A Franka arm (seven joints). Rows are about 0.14 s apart.
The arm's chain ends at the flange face. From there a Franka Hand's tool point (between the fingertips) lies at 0.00 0.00 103.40 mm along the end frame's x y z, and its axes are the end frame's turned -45 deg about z.
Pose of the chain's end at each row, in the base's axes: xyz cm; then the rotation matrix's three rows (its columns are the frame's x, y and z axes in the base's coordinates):
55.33 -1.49 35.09; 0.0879 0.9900 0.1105; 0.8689 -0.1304 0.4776; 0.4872 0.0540 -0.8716
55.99 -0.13 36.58; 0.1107 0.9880 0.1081; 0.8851 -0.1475 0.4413; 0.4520 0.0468 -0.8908
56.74 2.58 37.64; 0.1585 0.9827 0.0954; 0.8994 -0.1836 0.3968; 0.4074 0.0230 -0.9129
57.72 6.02 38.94; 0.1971 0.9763 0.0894; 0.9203 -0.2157 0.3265; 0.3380 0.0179 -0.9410
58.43 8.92 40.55; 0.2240 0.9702 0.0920; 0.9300 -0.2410 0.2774; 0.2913 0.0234 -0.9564
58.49 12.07 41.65; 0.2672 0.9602 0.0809; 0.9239 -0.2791 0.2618; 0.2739 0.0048 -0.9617
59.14 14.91 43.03; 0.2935 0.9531 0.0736; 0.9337 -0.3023 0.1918; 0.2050 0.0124 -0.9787
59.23 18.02 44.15; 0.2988 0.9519 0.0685; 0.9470 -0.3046 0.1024; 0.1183 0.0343 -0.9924
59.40 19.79 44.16; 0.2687 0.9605 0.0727; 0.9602 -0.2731 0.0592; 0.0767 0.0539 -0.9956
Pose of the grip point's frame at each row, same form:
56.47 3.45 26.08; -0.6379 0.7622 0.1105; 0.7066 0.5222 0.4776; 0.3063 0.3827 -0.8716
57.11 4.43 27.37; -0.6203 0.7769 0.1081; 0.7302 0.5216 0.4413; 0.2865 0.3527 -0.8908
57.73 6.68 28.20; -0.5828 0.8070 0.0954; 0.7658 0.5061 0.3968; 0.2718 0.3043 -0.9129
58.64 9.40 29.21; -0.5510 0.8297 0.0894; 0.8033 0.4982 0.3265; 0.2263 0.2517 -0.9410
59.38 11.79 30.66; -0.5276 0.8444 0.0920; 0.8280 0.4872 0.2774; 0.1894 0.2225 -0.9564
59.33 14.78 31.71; -0.4900 0.8679 0.0809; 0.8506 0.4559 0.2618; 0.1903 0.1971 -0.9617
59.90 16.89 32.91; -0.4664 0.8815 0.0736; 0.8740 0.4465 0.1918; 0.1362 0.1537 -0.9787
59.94 19.08 33.89; -0.4618 0.8844 0.0685; 0.8850 0.4542 0.1024; 0.0594 0.1079 -0.9924
60.15 20.40 33.87; -0.4892 0.8692 0.0727; 0.8721 0.4859 0.0592; 0.0161 0.0923 -0.9956

